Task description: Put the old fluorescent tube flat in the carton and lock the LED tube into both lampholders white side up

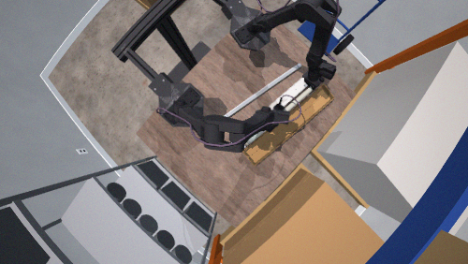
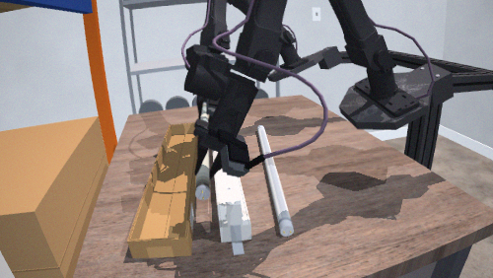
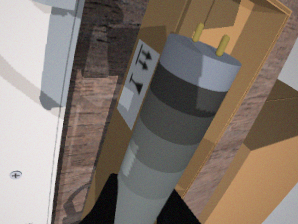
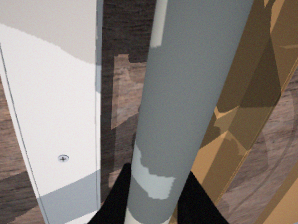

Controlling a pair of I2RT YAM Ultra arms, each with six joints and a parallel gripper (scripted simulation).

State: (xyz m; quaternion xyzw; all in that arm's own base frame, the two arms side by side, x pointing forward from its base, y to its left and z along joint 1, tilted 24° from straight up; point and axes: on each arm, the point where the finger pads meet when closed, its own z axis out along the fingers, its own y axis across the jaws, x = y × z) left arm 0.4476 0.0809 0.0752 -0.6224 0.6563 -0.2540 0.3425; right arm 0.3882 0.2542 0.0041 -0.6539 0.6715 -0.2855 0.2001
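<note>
The carton is 110 mm ahead of my right hand, 110 mm to the left of it and 90 mm below it. Round my right hand: old fluorescent tube: 20 mm ahead, 120 mm to the left; LED tube: 150 mm behind, 160 mm to the left, 100 mm below; grey light fixture: 30 mm behind, 120 mm to the left, 60 mm below.
</note>
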